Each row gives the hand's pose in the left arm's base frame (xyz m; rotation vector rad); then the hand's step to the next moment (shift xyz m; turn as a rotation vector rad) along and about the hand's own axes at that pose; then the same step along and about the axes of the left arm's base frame.
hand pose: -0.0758 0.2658 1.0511 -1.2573 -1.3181 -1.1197
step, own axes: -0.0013 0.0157 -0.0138 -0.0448 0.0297 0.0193
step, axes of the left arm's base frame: 0.0163 -0.0131 0.0003 0.0290 0.0154 -0.0467
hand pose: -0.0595 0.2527 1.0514 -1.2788 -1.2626 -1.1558
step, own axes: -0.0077 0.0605 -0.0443 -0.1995 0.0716 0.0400
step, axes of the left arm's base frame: 0.0605 -0.0448 -0.0047 0.0687 0.0226 -0.2032
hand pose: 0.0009 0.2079 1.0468 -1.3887 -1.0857 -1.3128
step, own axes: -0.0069 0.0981 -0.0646 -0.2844 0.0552 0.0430
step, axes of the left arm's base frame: 0.0829 -0.0830 -0.0098 0.0493 0.0278 -0.2874
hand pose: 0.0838 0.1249 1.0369 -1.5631 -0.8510 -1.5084
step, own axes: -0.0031 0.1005 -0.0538 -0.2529 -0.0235 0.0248
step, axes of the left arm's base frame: 0.0631 -0.0941 -0.0126 -0.0264 0.0466 -0.2495
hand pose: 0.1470 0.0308 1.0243 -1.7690 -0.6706 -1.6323
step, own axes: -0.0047 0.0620 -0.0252 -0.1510 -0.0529 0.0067
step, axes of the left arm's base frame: 0.0281 -0.0600 -0.0106 -0.0497 0.0479 -0.1445
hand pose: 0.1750 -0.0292 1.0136 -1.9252 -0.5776 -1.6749
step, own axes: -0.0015 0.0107 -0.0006 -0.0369 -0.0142 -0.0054
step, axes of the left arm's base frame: 0.0060 -0.0086 -0.0026 -0.0183 0.0082 -0.0345
